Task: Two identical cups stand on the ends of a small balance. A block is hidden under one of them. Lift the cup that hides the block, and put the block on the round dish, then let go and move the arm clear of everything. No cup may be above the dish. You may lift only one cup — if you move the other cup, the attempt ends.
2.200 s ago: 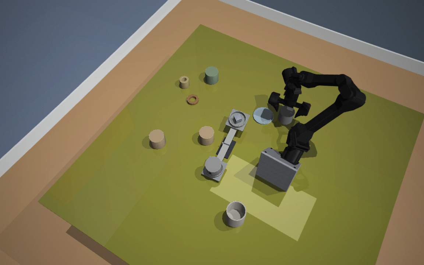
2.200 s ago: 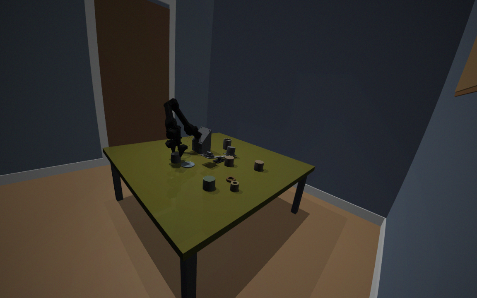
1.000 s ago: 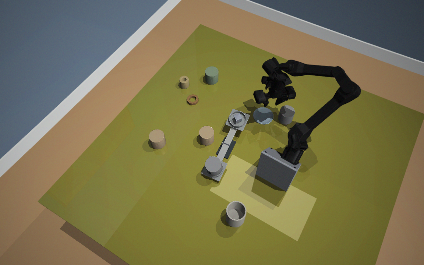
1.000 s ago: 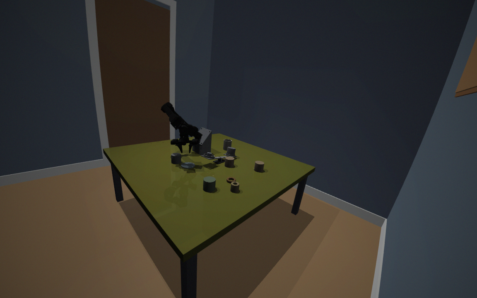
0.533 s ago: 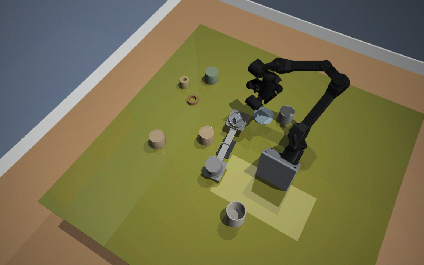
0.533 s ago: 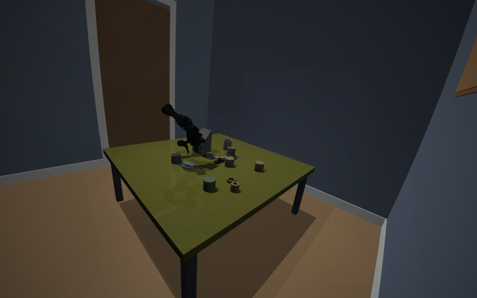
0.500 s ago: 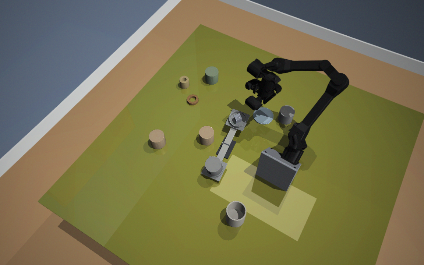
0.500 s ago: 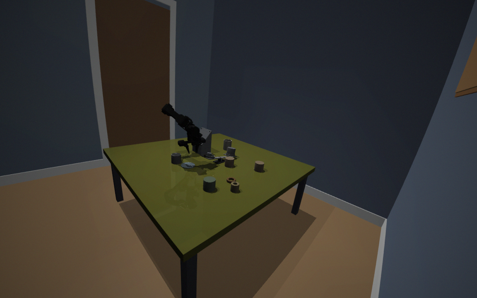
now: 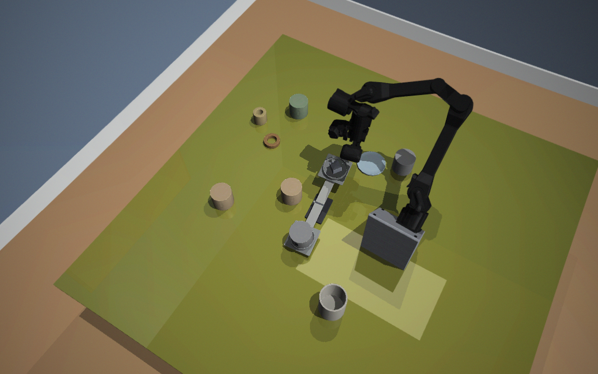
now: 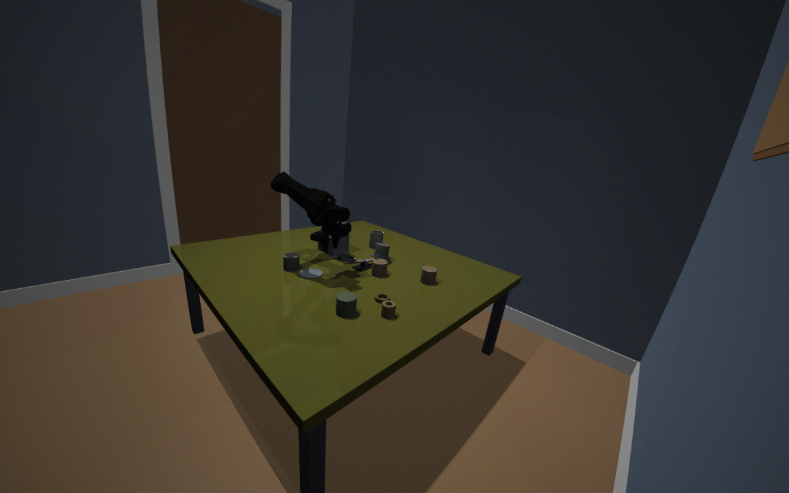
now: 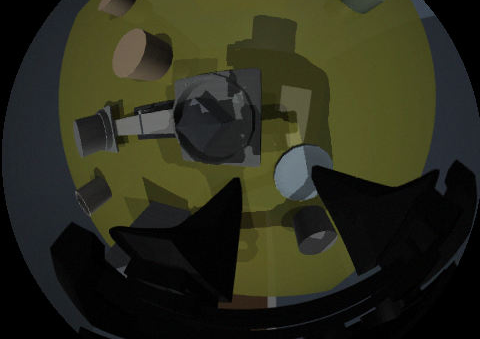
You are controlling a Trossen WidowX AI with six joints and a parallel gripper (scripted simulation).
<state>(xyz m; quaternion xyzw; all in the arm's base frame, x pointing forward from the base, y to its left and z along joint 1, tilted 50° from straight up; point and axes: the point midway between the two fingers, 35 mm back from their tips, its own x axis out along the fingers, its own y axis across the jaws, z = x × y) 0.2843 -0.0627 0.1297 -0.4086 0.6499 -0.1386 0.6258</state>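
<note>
The grey block is 20 mm ahead of my gripper tip, 60 mm to the left of it and 30 mm below it. Round my gripper tip: small balance (190 mm to the left, 90 mm below); then green cylinder (300 mm ahead, 90 mm to the right, 80 mm below); then pale blue round dish (40 mm behind, 70 mm to the right, 110 mm below).
</note>
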